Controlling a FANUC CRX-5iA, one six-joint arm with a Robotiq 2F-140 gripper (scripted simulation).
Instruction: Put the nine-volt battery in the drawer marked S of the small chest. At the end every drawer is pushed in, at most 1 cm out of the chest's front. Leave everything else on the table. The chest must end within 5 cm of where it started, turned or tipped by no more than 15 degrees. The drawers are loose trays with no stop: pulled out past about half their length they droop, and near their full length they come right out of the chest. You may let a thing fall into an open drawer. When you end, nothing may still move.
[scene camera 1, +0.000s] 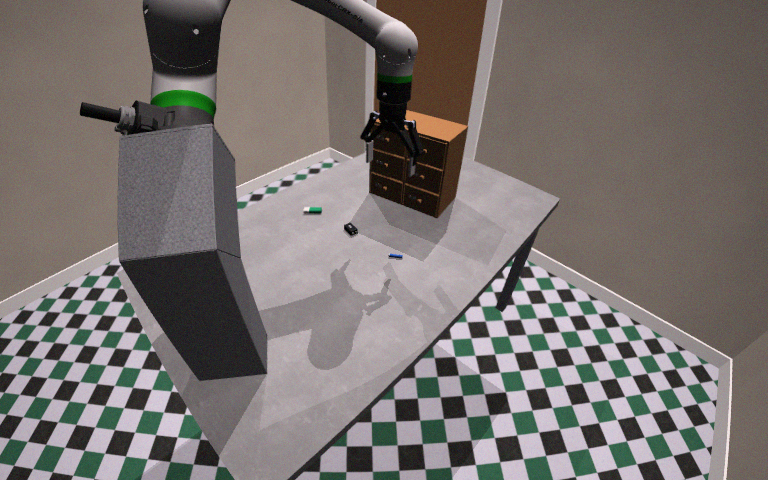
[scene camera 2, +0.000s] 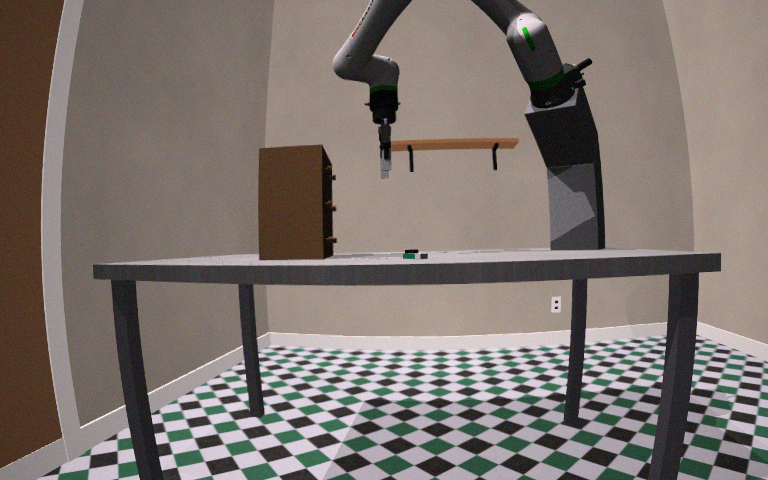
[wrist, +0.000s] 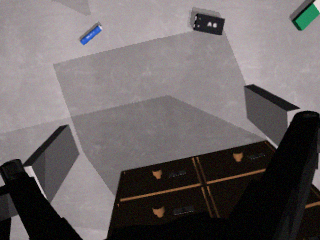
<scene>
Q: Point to the gripper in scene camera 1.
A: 389, 167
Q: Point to the gripper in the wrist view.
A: At 158, 121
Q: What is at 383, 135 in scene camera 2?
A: The gripper.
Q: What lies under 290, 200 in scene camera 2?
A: A small wooden chest.
</scene>
